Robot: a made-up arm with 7 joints.
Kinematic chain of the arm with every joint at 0, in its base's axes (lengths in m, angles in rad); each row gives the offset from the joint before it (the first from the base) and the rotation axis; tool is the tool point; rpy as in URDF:
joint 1: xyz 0 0 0.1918 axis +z
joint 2: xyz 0 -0.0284 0.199 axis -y
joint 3: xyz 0 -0.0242 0.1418 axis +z
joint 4: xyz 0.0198 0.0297 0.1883 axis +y
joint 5: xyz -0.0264 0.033 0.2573 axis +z
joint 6: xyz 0 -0.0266 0.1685 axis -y
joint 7: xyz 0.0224 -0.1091 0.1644 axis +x
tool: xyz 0 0 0 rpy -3.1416 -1.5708 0
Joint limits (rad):
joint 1: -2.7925..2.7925
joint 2: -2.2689..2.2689
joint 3: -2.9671..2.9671
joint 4: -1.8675..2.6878
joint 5: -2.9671..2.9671
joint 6: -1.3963..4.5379
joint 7: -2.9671..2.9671
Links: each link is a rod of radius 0.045 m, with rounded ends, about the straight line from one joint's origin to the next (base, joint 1, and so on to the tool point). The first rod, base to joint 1, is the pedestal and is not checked.
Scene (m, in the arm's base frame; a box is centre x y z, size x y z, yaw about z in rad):
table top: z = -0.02
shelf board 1: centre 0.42 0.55 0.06 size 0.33 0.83 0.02 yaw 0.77
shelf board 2: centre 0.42 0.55 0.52 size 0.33 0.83 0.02 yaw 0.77
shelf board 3: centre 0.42 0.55 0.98 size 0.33 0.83 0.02 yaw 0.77
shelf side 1: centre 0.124 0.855 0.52 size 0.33 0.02 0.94 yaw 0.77
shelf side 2: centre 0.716 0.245 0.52 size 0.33 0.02 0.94 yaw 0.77
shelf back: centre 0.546 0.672 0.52 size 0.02 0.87 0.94 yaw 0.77
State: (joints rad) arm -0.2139 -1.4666 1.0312 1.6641 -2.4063 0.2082 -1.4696
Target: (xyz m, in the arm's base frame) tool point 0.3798 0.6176 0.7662
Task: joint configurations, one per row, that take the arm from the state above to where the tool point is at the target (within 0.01 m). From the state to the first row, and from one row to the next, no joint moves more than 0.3 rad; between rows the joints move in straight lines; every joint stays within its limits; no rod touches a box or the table.
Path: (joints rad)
1: 0.0459 -1.3610 0.9680 1.6222 -2.5588 0.4699 -1.3305
2: 0.3057 -1.2553 0.9048 1.5803 -2.7113 0.7316 -1.1913
3: 0.5655 -1.1497 0.8416 1.5383 -2.8638 0.9932 -1.0522
4: 0.7768 -0.9063 1.1220 1.5180 -2.7877 0.9771 -1.1796
5: 0.9880 -0.6629 1.4025 1.4978 -2.7115 0.9610 -1.3069
6: 1.1993 -0.4195 1.6829 1.4775 -2.6353 0.9449 -1.4343
7: 0.9604 -0.5750 1.6075 1.4148 -2.5735 0.7545 -1.4431
8: 0.7215 -0.7304 1.5321 1.3522 -2.5117 0.5640 -1.4520
9: 0.4826 -0.8859 1.4566 1.2896 -2.4499 0.3736 -1.4608
10: 0.2437 -1.0414 1.3812 1.2269 -2.3882 0.1832 -1.4696

